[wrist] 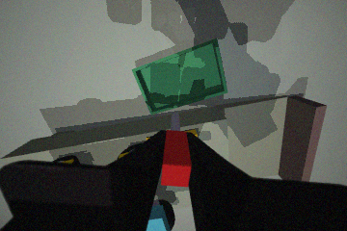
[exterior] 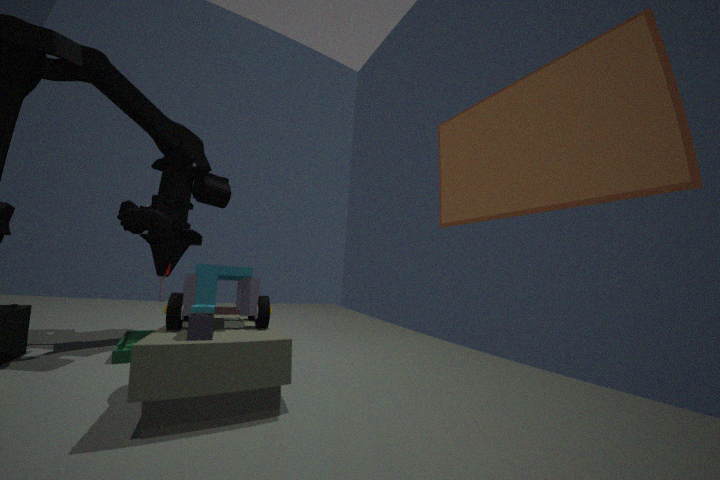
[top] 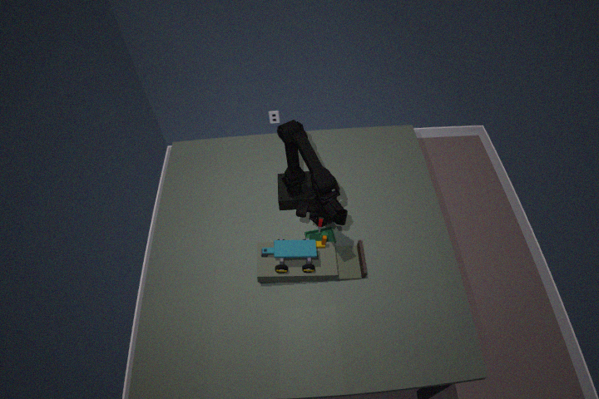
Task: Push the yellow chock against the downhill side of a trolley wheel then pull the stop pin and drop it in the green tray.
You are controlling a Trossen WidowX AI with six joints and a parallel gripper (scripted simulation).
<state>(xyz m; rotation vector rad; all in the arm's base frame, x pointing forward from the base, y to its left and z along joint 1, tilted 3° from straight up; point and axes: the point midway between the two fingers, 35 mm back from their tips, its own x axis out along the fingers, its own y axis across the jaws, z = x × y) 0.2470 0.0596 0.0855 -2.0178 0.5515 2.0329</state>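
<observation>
My gripper tip is now 50 mm short of the yellow chock, 20 mm to the left of it and 50 mm above it. Also, from my gripper tip: blue trolley 90 mm ahead, 120 mm to the right, 20 mm below; then grey ramp 90 mm ahead, 120 mm to the right, 90 mm below; then red-headed stop pin right at my gripper tip.
</observation>
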